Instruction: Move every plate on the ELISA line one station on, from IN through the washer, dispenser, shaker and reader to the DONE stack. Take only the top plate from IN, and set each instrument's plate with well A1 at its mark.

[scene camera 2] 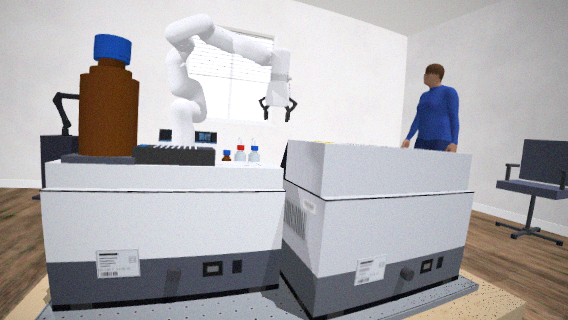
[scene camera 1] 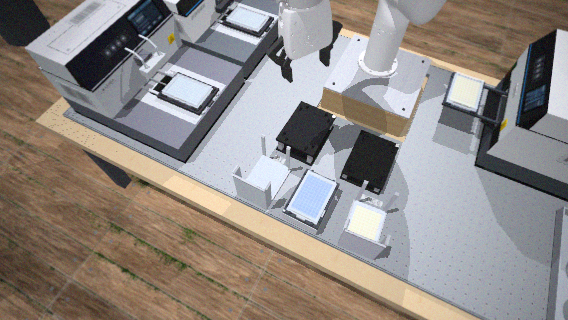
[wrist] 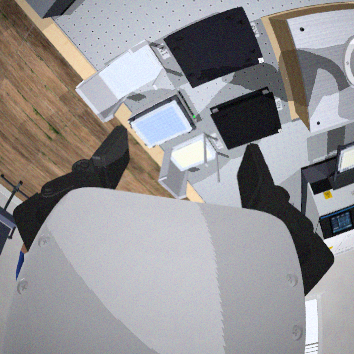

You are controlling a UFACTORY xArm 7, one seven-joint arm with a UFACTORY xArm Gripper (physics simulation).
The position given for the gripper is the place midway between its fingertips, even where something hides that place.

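Note:
In scene camera 1 you've got the gripper [scene camera 1: 306,71], which is open and holding nothing, plus a white IN rack [scene camera 1: 262,197]. Scene camera 2 has the gripper [scene camera 2: 276,121] as well, along with a brown bottle [scene camera 2: 108,96]. And in the wrist view there's the gripper [wrist: 184,149] again, together with a DONE rack [wrist: 170,177].

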